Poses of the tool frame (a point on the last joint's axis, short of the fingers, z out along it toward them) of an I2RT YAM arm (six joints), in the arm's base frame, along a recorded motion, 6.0 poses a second.
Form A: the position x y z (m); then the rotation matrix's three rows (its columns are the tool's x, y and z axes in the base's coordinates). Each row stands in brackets.
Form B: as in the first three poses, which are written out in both.
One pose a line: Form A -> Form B
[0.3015 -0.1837 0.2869], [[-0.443 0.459 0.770], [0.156 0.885 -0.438], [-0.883 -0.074 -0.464]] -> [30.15 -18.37 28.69], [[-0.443 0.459 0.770], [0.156 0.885 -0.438], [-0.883 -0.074 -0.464]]
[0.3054 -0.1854 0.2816], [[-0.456 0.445 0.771], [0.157 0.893 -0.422], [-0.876 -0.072 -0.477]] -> [30.54 -18.54 28.16], [[-0.456 0.445 0.771], [0.157 0.893 -0.422], [-0.876 -0.072 -0.477]]
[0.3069 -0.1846 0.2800], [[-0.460 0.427 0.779], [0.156 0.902 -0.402], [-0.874 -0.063 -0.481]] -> [30.69 -18.46 28.00], [[-0.460 0.427 0.779], [0.156 0.902 -0.402], [-0.874 -0.063 -0.481]]
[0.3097 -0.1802 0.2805], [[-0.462 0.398 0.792], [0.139 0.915 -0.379], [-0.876 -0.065 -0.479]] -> [30.97 -18.02 28.05], [[-0.462 0.398 0.792], [0.139 0.915 -0.379], [-0.876 -0.065 -0.479]]
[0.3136 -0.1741 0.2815], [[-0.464 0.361 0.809], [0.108 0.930 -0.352], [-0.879 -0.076 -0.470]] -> [31.36 -17.41 28.15], [[-0.464 0.361 0.809], [0.108 0.930 -0.352], [-0.879 -0.076 -0.470]]
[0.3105 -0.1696 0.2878], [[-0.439 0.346 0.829], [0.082 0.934 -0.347], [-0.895 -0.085 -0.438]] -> [31.05 -16.96 28.78], [[-0.439 0.346 0.829], [0.082 0.934 -0.347], [-0.895 -0.085 -0.438]]
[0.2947 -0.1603 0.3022], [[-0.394 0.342 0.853], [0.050 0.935 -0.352], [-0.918 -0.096 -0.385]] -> [29.47 -16.03 30.22], [[-0.394 0.342 0.853], [0.050 0.935 -0.352], [-0.918 -0.096 -0.385]]
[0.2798 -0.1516 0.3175], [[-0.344 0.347 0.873], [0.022 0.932 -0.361], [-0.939 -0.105 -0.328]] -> [27.98 -15.16 31.75], [[-0.344 0.347 0.873], [0.022 0.932 -0.361], [-0.939 -0.105 -0.328]]
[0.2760 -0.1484 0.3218], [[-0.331 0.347 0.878], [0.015 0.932 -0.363], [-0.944 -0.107 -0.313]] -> [27.60 -14.84 32.18], [[-0.331 0.347 0.878], [0.015 0.932 -0.363], [-0.944 -0.107 -0.313]]
